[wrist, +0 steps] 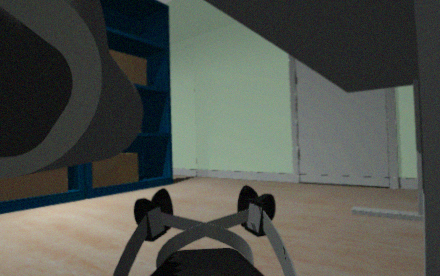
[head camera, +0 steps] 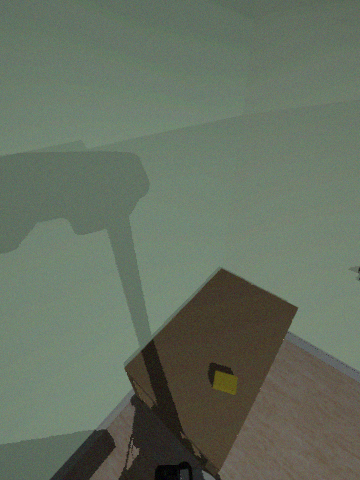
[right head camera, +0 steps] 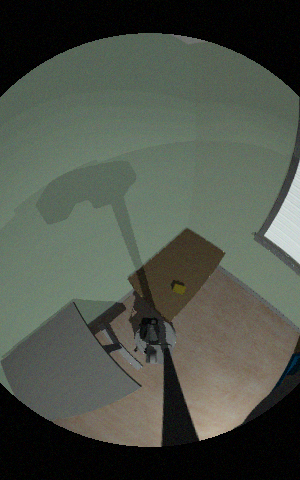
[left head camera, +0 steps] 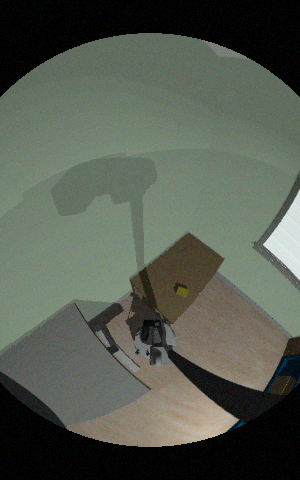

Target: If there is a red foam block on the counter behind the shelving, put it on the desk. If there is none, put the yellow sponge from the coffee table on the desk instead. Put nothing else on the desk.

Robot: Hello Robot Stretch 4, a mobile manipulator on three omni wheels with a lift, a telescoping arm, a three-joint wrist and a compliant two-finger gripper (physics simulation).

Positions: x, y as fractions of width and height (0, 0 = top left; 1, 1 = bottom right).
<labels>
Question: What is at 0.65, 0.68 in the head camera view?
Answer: A brown coffee table.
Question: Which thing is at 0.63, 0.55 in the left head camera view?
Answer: A brown coffee table.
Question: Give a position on a grey door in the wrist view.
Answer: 0.80, 0.51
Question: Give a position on a brown coffee table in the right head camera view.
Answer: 0.63, 0.54
</labels>
